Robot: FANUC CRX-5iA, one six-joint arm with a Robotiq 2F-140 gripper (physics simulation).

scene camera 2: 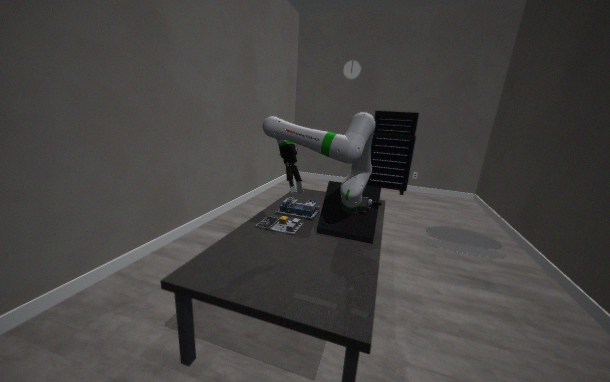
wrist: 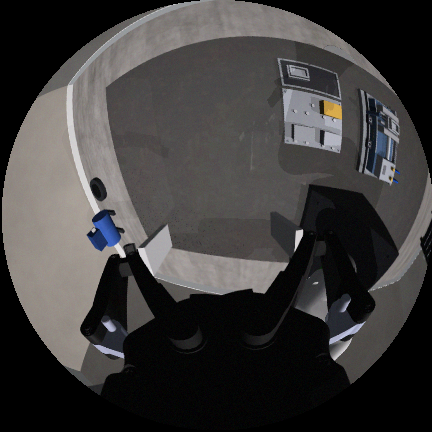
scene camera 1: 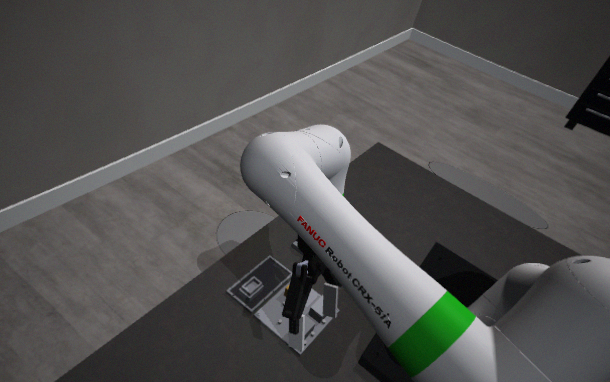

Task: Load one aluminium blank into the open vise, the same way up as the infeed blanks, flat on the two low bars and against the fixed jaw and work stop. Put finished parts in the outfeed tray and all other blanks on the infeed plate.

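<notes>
My gripper is open and empty, pointing down high above the table. In the wrist view the infeed plate lies beyond the fingers at upper right. It holds two grey blanks and a yellow block. The dark outfeed tray adjoins it and holds a light part with a rectangular recess. The blue and grey vise stands beside the plate; its jaws are too small to judge. The arm mostly hides it in scene camera 1.
The arm's black base plate is on the table beside the vise and infeed plate. A black slatted rack stands beyond the table. A blue cylindrical object shows at left in the wrist view, past the table edge.
</notes>
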